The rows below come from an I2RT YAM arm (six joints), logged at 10 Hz.
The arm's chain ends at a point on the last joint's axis. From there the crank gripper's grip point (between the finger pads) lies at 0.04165 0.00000 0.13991 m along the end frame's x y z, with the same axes.
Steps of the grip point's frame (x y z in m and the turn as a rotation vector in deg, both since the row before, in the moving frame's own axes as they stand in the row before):
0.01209 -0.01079 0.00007 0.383 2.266 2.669
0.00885 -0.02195 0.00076 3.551 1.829 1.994
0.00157 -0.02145 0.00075 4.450 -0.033 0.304
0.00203 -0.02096 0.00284 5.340 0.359 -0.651
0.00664 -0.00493 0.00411 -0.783 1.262 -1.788
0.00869 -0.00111 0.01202 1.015 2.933 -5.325
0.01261 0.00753 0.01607 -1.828 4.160 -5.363
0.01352 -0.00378 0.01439 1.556 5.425 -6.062
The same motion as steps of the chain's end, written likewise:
0.00662 -0.01193 0.00182 0.383 2.266 2.669
0.00428 -0.01485 0.00238 3.551 1.829 1.994
0.00162 -0.01081 0.00114 4.450 -0.033 0.304
0.00123 -0.00747 0.00373 5.340 0.359 -0.651
0.00356 -0.00549 0.00507 -0.783 1.262 -1.788
0.00189 0.00554 0.01439 1.015 2.933 -5.325
0.00256 0.00749 0.01946 -1.828 4.160 -5.363
0.00094 0.00504 0.01906 1.556 5.425 -6.062

